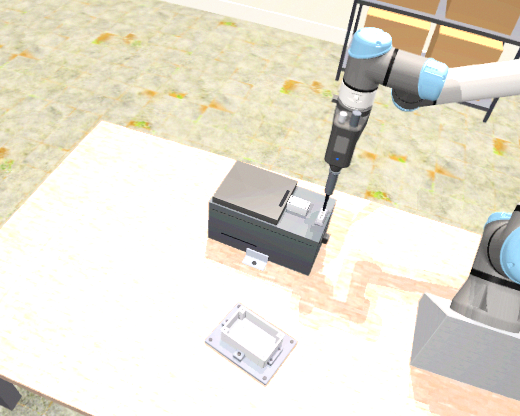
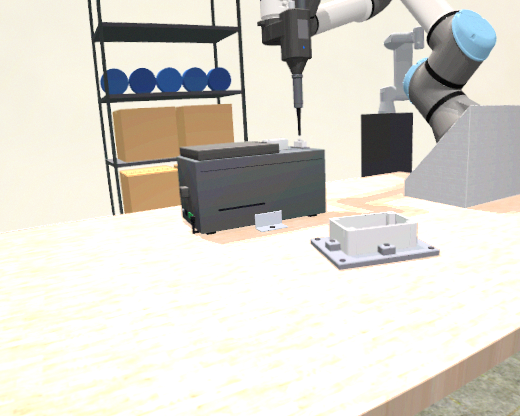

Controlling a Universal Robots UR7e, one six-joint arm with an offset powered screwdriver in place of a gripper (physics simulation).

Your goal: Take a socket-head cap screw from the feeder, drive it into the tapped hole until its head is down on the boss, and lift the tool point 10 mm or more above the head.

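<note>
My screwdriver (image 1: 324, 209) (image 2: 299, 135) points down, with its thin bit's tip at the small white pick-up block on top of the dark screw feeder (image 1: 262, 246) (image 2: 260, 186). The white pick-up block (image 1: 321, 217) (image 2: 300, 144) stands near the feeder's right end. Whether the tip touches it, or a screw is on the bit, is too small to tell. A light grey open housing (image 1: 250, 345) (image 2: 372, 242) stands on a flat base plate (image 1: 214, 345) (image 2: 350, 261). A small boss with a dark hole (image 1: 239, 355) (image 2: 386, 249) sits beside its wall. No screw head is discernible there.
A raised dark lid (image 1: 255, 192) (image 2: 230, 150) and a white box (image 1: 299, 205) (image 2: 276, 144) are on the feeder's top. A small angled bracket (image 1: 255, 260) (image 2: 270, 221) stands in front of the feeder. The arm's grey pedestal (image 1: 465, 350) (image 2: 450, 165) is at the right.
</note>
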